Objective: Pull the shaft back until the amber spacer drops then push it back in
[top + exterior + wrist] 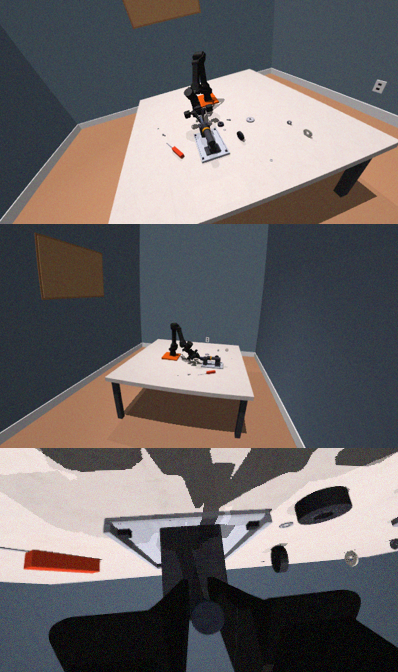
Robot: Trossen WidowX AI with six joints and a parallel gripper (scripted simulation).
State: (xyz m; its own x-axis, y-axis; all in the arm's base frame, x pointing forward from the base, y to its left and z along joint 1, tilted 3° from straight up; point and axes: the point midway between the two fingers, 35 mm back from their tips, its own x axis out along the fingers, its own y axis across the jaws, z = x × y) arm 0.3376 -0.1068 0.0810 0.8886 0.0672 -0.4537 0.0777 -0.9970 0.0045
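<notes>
The shaft is 50 mm ahead of my gripper tip and 20 mm above it. Also, from my gripper tip: amber spacer 110 mm ahead, 20 mm above, 10 mm to the left.
</notes>
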